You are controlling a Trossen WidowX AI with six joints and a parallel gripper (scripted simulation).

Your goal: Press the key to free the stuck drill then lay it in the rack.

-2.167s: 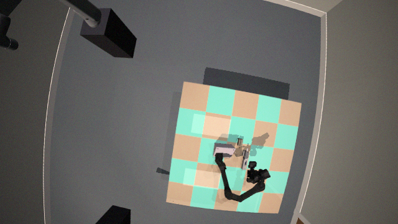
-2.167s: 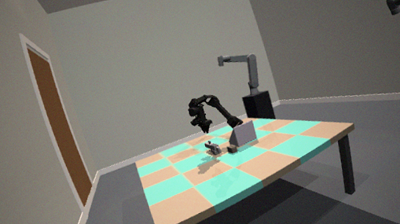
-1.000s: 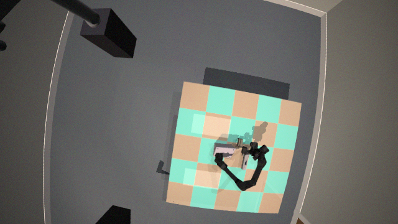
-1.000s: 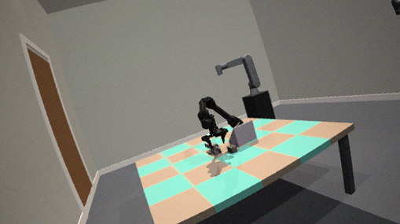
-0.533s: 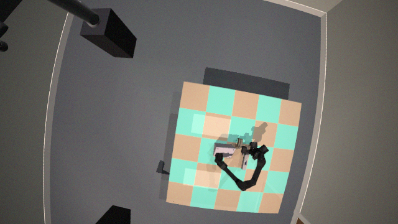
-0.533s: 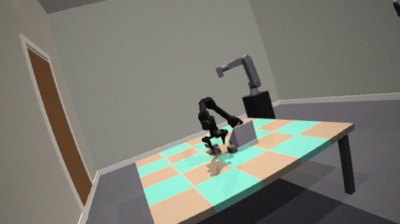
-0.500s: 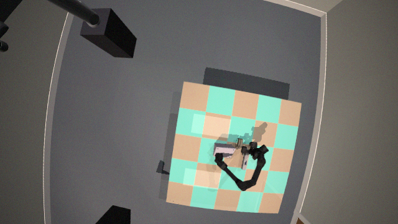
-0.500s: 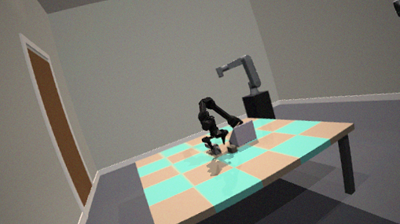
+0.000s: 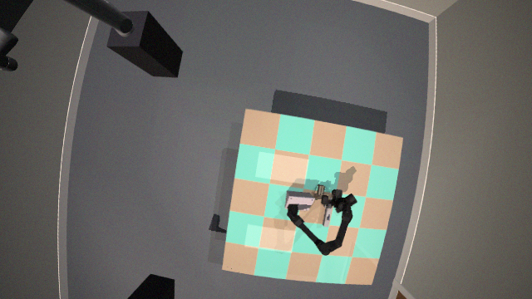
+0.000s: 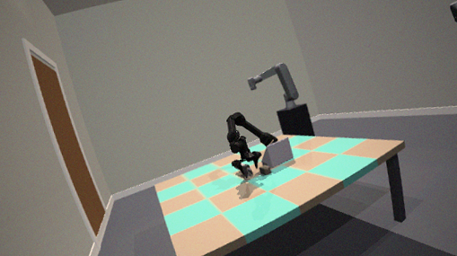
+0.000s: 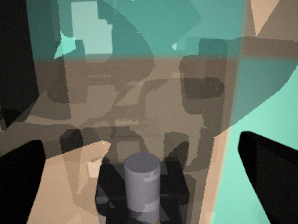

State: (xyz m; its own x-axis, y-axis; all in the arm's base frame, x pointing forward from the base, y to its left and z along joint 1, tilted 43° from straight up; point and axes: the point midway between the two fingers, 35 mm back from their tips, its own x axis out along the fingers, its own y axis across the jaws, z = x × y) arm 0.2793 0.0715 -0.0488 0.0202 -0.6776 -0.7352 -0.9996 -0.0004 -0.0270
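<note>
The drill is 60 mm to the right of my gripper tip and 10 mm above it. The rest, counted from my gripper tip: light grey fixture (120 mm to the right, 10 mm above); then dark rack (80 mm behind, 50 mm to the left, 10 mm below); then dark key piece (150 mm to the right, 20 mm above).
</note>
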